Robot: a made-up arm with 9 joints.
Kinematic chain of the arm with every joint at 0, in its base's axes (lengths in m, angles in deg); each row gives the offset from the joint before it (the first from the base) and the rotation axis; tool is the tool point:
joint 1: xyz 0 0 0.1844 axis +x
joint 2: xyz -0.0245 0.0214 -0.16 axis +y
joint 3: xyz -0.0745 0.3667 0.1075 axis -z
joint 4: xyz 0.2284 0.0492 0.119 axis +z
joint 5: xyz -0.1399 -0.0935 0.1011 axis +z
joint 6: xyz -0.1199 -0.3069 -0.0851 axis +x
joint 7: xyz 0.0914 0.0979 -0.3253 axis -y
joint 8: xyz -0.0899 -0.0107 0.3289 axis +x
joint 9: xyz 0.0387 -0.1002 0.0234 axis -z
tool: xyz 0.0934 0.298 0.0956
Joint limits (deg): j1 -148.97..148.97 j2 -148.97..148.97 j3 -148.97..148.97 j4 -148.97..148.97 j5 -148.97..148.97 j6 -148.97..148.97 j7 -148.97..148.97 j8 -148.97..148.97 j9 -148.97..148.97
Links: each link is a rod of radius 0.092 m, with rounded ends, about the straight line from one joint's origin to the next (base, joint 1, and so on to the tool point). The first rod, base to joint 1, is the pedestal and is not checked.
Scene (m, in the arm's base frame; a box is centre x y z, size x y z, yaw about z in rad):
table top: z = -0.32
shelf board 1: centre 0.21 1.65 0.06 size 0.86 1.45 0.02 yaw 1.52
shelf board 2: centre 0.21 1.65 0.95 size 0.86 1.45 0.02 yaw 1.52
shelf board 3: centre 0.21 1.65 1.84 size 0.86 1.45 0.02 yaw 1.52
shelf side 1: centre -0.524 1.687 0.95 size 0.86 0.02 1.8 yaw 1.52
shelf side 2: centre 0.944 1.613 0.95 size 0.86 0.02 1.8 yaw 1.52
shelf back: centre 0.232 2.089 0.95 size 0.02 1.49 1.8 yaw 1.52
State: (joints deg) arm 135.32 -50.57 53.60 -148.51 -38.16 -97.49 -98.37 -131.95 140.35
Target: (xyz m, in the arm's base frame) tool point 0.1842 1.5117 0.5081
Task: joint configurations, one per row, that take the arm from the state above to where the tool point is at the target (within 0.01 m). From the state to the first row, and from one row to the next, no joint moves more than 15 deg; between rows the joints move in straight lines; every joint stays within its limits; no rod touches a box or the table.
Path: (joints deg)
1: 121.20 -49.97 49.53 -146.31 -36.28 -89.56 -98.00 -133.15 141.79
2: 107.08 -49.37 45.46 -144.12 -34.40 -81.64 -97.63 -134.35 143.22
3: 92.96 -48.77 41.40 -141.92 -32.52 -73.71 -97.26 -135.55 144.66
4: 78.84 -48.17 37.33 -139.72 -30.63 -65.79 -96.89 -136.75 146.10
5: 64.71 -47.57 33.26 -137.52 -28.75 -57.86 -96.52 -137.95 147.53
6: 50.59 -46.96 29.19 -135.33 -26.87 -49.94 -96.15 -139.15 148.97
7: 42.67 -45.75 25.71 -134.98 -29.68 -58.99 -106.65 -133.95 145.56
8: 34.74 -44.53 22.24 -134.63 -32.49 -68.04 -117.15 -128.76 142.16
9: 26.81 -43.32 18.76 -134.28 -35.30 -77.10 -127.64 -123.56 138.75

